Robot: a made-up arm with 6 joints.
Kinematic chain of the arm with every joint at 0, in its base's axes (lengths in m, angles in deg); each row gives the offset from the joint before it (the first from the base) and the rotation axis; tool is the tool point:
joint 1: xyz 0 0 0.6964 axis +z
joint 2: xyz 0.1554 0 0 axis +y
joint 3: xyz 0 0 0.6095 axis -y
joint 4: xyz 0 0 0.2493 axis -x
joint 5: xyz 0.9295 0 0 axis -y
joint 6: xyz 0.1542 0 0 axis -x
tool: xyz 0 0 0
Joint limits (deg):
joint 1: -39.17..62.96
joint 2: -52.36..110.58
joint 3: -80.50..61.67
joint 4: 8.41..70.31
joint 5: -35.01..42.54
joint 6: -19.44..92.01
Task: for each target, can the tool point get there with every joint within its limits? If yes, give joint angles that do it. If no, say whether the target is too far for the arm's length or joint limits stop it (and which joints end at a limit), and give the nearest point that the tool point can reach.
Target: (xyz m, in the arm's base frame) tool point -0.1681 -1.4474 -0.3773
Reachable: no: joint limits stop it (at a limit: joint 1, joint 4, joint 5) | nearest point 0.5551 -0.5597 -0.3773 | short by 1.145 m
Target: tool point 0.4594 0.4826 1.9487
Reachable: yes | joints 48.57 -31.13 -1.33 44.44 -13.44 46.48
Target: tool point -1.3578 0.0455 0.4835
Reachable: no: joint limits stop it (at a limit: joint 2, joint 3, joint 4) | nearest point -0.3878 0.0130 0.4256 | short by 0.972 m
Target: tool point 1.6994 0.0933 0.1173
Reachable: yes | joints 2.32 87.99 41.50 55.06 11.15 -8.75
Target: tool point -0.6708 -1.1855 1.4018
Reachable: no: joint limits stop it (at a limit: joint 2, joint 3, joint 4, joint 5) | nearest point -0.5289 -0.9347 1.8778 | short by 0.556 m
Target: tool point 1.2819 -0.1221 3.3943
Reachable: no: too far | nearest point 0.8157 -0.0777 2.2785 | short by 1.210 m
